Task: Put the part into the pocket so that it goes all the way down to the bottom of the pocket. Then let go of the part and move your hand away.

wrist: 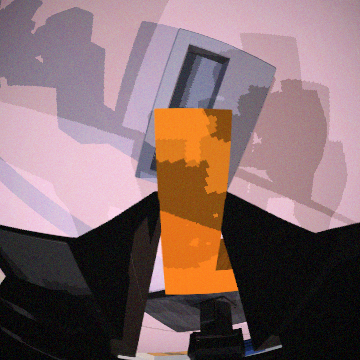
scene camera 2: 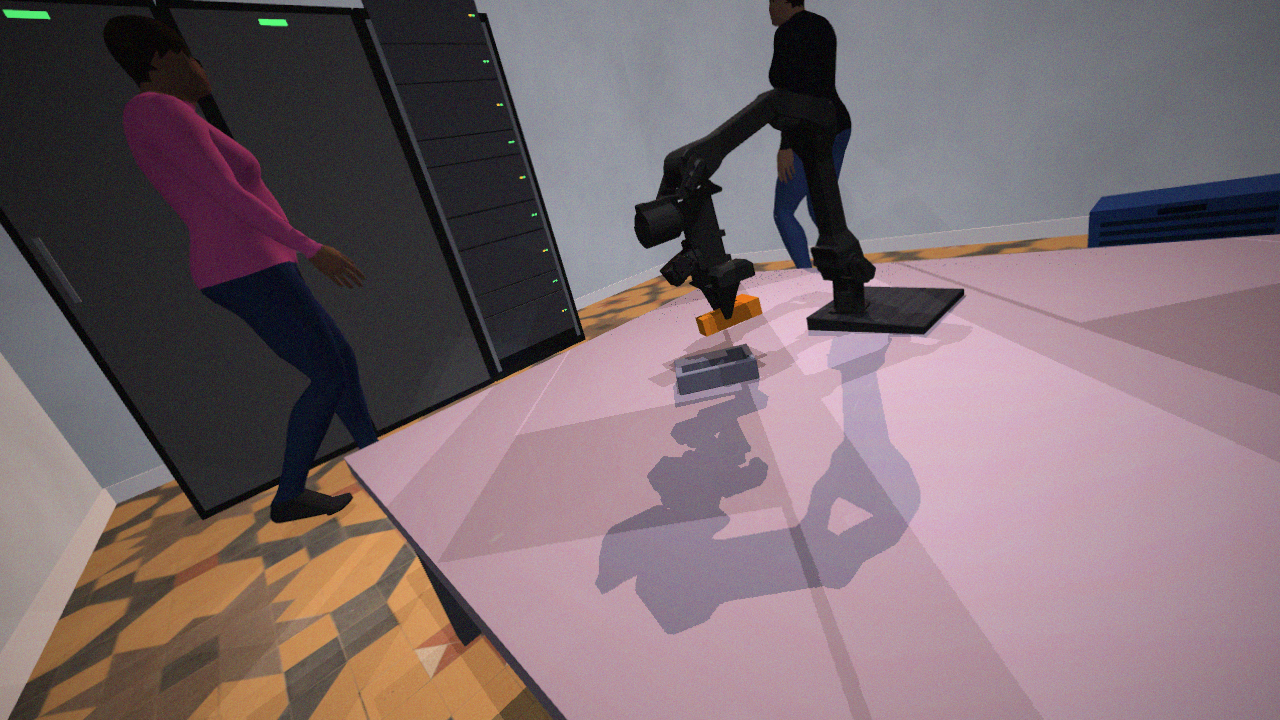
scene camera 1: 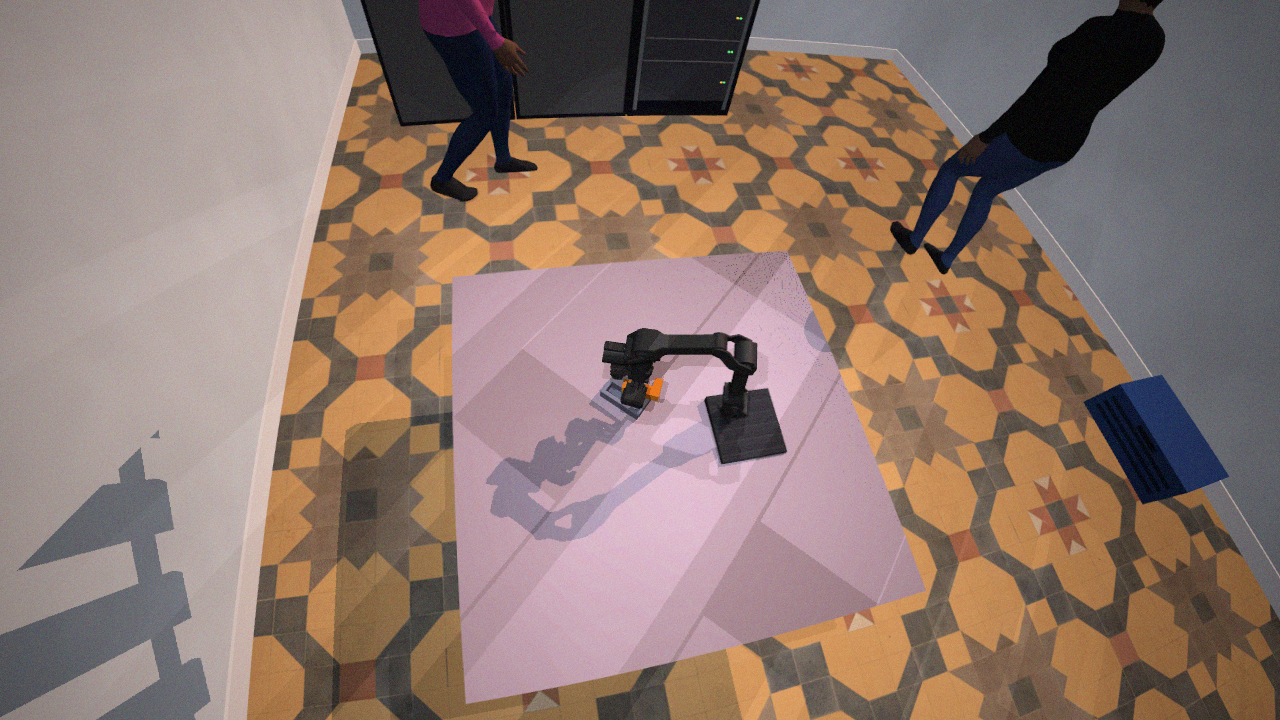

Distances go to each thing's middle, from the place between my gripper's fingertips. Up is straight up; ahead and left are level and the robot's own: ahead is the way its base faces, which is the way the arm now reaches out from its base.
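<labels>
Orange L-shaped part [scene camera 2: 746, 307]: 10 mm behind my hand, 10 mm to the left of it. Grey pocket block [scene camera 1: 612, 391]: 20 mm ahead of my hand, 30 mm to the right of it, 90 mm below it. Going by their middles, the orange L-shaped part is the nearest to my hand of the things named here.
</labels>
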